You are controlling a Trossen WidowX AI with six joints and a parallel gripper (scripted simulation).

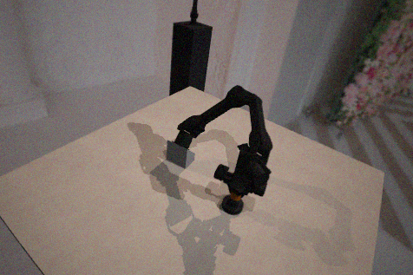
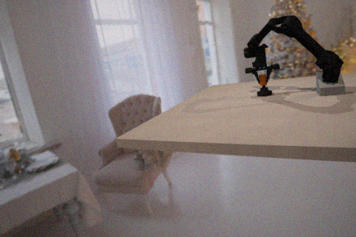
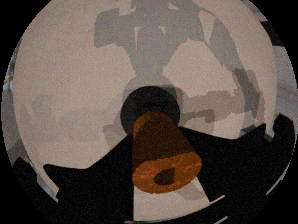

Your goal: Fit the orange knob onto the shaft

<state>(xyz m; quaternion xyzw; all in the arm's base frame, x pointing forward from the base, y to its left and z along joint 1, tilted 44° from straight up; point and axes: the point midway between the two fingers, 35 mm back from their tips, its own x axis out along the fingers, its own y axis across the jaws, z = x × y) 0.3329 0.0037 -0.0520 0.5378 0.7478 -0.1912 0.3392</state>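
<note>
Right now the orange knob is 20 mm above my gripper tip. From my gripper tip the other things lie so: dark round pedestal 40 mm below.
</note>
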